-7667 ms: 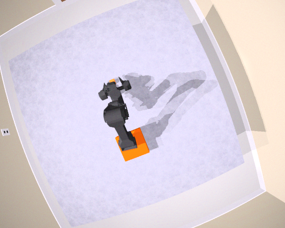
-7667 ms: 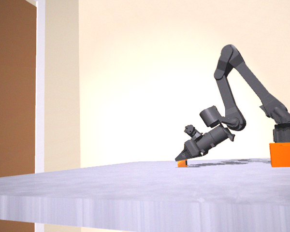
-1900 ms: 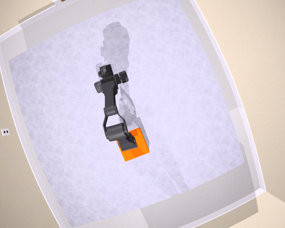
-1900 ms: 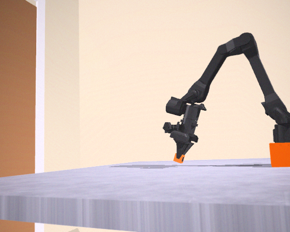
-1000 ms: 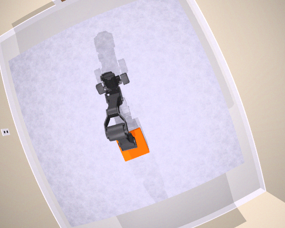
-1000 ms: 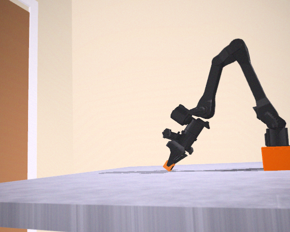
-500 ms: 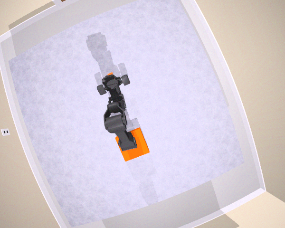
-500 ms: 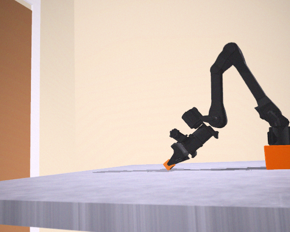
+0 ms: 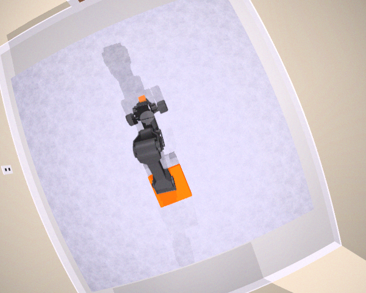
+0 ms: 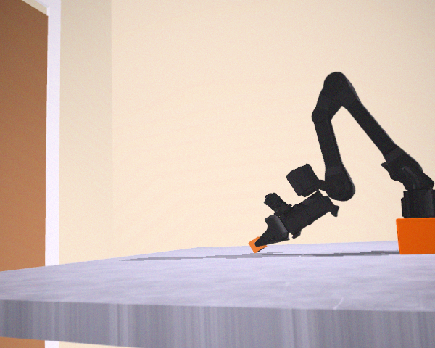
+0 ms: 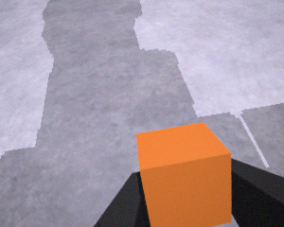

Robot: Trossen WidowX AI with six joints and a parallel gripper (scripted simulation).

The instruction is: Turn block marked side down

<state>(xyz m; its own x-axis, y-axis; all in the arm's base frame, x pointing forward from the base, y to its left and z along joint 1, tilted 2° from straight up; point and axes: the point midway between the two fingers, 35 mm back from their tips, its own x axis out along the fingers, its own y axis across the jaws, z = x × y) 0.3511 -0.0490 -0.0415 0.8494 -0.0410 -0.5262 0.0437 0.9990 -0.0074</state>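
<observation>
Now: gripper tip 10 mm above the orange block.
</observation>
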